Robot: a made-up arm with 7 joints.
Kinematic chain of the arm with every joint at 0, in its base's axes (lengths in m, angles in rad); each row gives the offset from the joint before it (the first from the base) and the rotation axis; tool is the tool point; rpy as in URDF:
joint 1: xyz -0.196 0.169 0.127 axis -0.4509 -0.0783 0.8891
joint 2: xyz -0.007 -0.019 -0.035 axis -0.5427 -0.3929 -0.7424
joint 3: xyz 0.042 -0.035 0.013 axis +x
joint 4: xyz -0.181 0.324 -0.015 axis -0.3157 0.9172 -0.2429
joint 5: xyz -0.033 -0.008 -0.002 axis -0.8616 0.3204 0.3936
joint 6: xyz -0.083 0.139 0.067 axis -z
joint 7: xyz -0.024 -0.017 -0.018 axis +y
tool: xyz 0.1 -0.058 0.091 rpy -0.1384 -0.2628 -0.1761
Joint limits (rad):
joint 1: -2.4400..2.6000
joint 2: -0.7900..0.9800
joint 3: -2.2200..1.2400
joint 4: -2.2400..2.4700
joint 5: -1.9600..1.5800
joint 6: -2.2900..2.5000
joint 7: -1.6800..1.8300
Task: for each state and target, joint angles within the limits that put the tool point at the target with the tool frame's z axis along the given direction. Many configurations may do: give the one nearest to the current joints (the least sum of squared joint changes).
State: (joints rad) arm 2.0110 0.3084 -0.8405 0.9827 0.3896 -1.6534 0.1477
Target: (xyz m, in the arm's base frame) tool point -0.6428 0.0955 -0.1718 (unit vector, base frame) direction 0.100 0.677 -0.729
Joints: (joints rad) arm 1.2653 -0.0724 -0.0581 1.8064 0.6059 -1.3840 0.1943
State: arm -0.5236 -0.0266 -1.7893 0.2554 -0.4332 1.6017 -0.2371
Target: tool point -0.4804 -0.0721 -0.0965 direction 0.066 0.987 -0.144
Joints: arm 0.0883 0.4426 -2.2200 -0.6119 -0.4572 0.8831 0.5882
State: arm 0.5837 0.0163 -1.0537 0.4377 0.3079 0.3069 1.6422
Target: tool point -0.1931 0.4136 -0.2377 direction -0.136 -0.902 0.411
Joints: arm -0.1533 0.7369 -0.7835 1.1981 0.4198 0.7069 1.6477
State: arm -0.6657 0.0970 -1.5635 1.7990 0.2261 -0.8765 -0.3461
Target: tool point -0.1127 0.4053 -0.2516 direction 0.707 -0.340 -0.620
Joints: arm -0.9756 -0.0146 -1.1437 1.9069 0.3353 -0.1145 -0.2348
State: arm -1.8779 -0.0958 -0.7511 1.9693 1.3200 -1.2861 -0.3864
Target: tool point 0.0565 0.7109 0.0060 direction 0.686 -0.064 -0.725
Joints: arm -1.5656 -0.2619 -1.0794 1.4094 1.2114 -1.4466 0.0025
